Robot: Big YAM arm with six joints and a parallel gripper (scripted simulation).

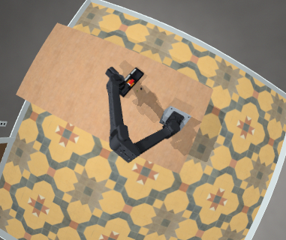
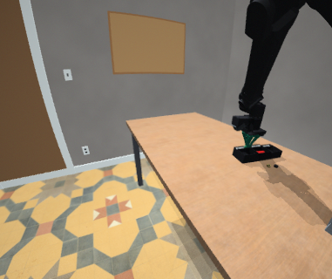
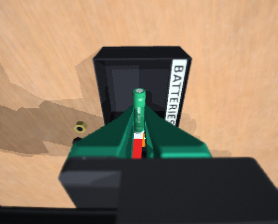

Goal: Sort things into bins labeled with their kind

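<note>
My hand is 20 mm past the orange block, 80 mm to the left of it and 60 mm above it. Also, from my hand: black nut 120 mm behind, 80 mm to the right, 70 mm below; green battery 10 mm below; yellow nut 100 mm behind, 50 mm to the right, 70 mm below.
</note>
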